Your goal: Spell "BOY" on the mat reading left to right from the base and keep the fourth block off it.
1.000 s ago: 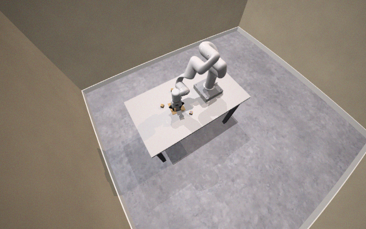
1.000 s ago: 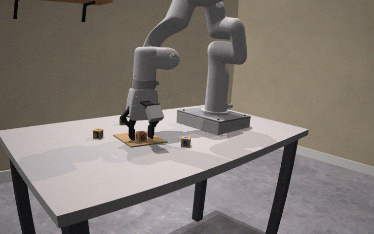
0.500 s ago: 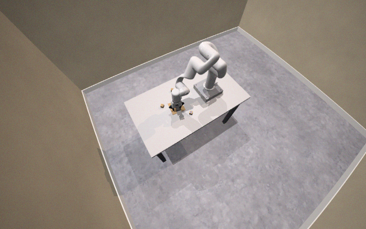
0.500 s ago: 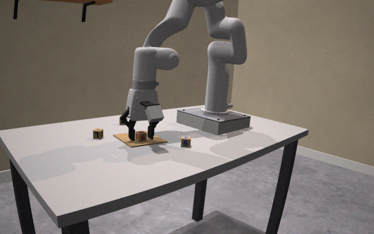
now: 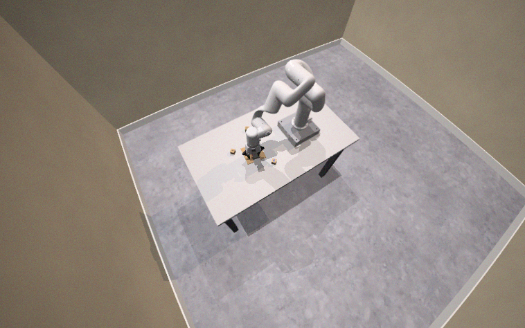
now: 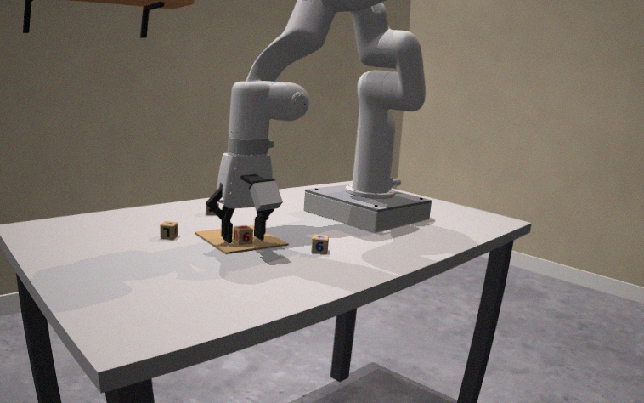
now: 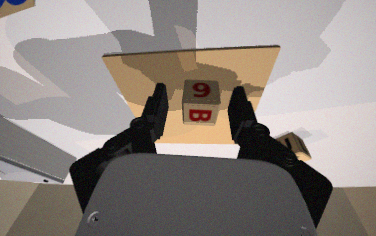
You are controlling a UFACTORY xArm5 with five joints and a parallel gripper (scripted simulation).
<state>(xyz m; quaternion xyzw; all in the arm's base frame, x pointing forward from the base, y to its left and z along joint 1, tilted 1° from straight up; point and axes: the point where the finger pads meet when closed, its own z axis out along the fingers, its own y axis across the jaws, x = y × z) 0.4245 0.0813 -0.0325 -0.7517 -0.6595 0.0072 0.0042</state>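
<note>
Now: the tan mat 30 mm to the right of my hand, 20 mm below it and 10 mm behind it. Round my hand: wooden block 230 mm to the right, 60 mm behind, 10 mm below.
</note>
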